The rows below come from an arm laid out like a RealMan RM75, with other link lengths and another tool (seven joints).
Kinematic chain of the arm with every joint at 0, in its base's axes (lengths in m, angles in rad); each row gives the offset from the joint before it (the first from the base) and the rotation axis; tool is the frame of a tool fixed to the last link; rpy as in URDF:
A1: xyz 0 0 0.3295 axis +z
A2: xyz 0 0 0 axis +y
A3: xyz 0 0 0.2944 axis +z
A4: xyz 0 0 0 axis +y
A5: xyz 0 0 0.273 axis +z
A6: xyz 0 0 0 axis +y
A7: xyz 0 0 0.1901 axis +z
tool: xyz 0.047 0.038 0.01 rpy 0 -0.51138 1.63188
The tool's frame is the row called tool.
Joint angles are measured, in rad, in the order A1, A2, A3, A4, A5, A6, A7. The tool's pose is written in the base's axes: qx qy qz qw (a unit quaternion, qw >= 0); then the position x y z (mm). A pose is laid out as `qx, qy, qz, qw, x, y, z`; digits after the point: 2 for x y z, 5 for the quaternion.
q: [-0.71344, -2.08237, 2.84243, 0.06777, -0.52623, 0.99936, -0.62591]
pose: -0.72131, 0.45331, 0.23362, 0.46867, -245.11, 413.08, -109.46
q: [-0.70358, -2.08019, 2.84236, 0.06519, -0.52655, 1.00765, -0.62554]
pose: -0.72236, 0.45057, 0.23434, 0.46932, -249.27, 410.87, -107.36
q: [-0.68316, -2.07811, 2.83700, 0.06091, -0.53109, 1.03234, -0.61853]
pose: -0.72334, 0.44386, 0.23215, 0.47527, -255.14, 405.83, -102.74
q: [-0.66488, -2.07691, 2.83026, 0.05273, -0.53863, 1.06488, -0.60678]
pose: -0.72156, 0.43855, 0.22838, 0.48463, -259.60, 401.20, -96.78
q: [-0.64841, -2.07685, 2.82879, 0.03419, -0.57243, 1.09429, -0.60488]
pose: -0.72097, 0.42229, 0.23095, 0.49854, -266.16, 401.67, -86.68
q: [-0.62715, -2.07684, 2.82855, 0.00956, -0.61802, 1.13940, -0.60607]
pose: -0.71933, 0.40089, 0.23137, 0.51799, -273.78, 401.30, -72.34
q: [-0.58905, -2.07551, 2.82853, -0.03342, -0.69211, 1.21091, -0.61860]
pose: -0.71565, 0.36316, 0.23501, 0.54838, -289.45, 399.17, -46.70
